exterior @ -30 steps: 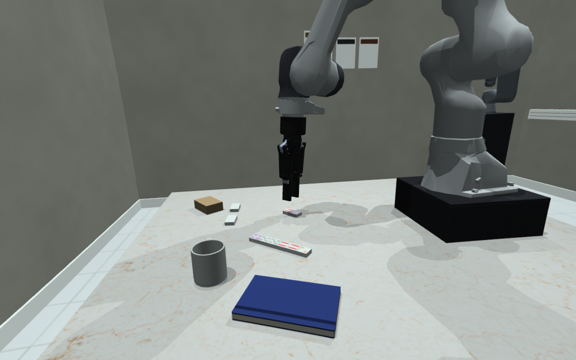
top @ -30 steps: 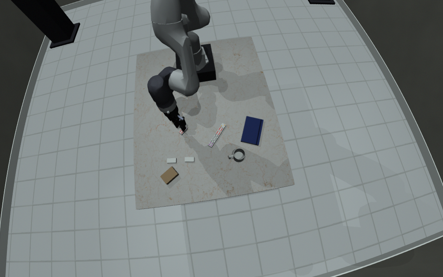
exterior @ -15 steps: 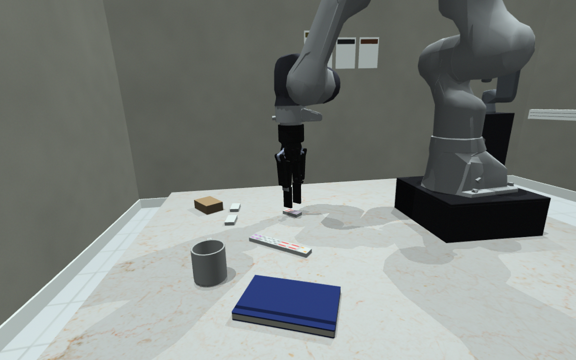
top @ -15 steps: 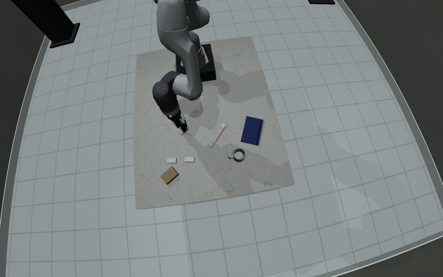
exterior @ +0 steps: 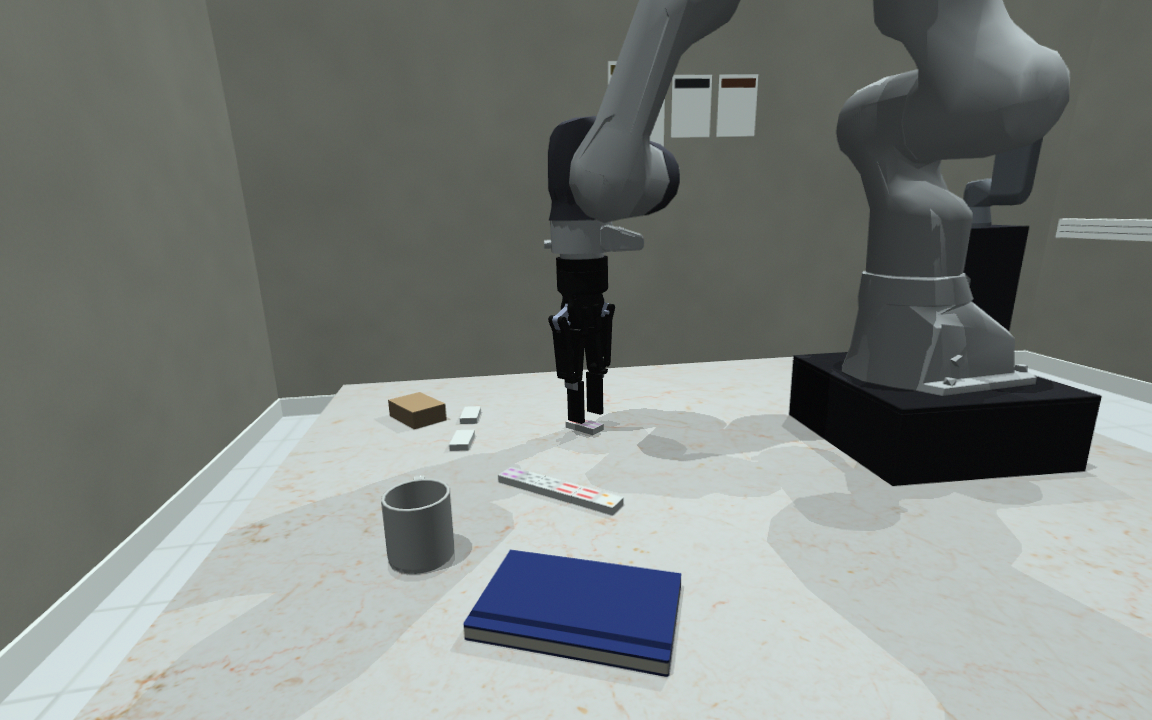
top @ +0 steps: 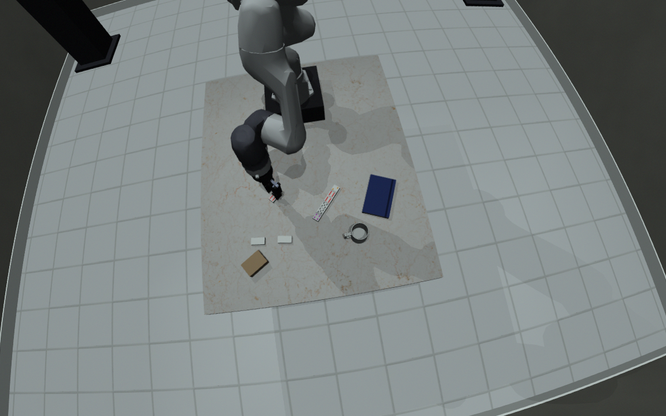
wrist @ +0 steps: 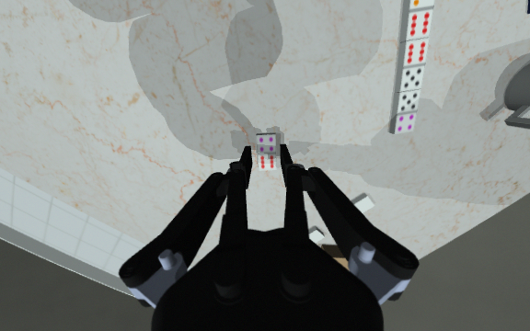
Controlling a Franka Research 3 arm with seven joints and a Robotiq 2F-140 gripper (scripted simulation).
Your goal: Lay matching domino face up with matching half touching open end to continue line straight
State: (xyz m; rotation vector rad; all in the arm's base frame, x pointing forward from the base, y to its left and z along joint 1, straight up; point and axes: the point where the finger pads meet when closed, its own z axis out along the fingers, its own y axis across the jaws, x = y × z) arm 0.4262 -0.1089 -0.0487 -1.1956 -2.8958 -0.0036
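The white domino is 50 mm below my hand. Round my hand: grey mug: 310 mm to the left, 210 mm ahead, 20 mm below; blue book: 420 mm to the left, 60 mm ahead, 40 mm below; brown block: 270 mm ahead, 90 mm to the right, 40 mm below.
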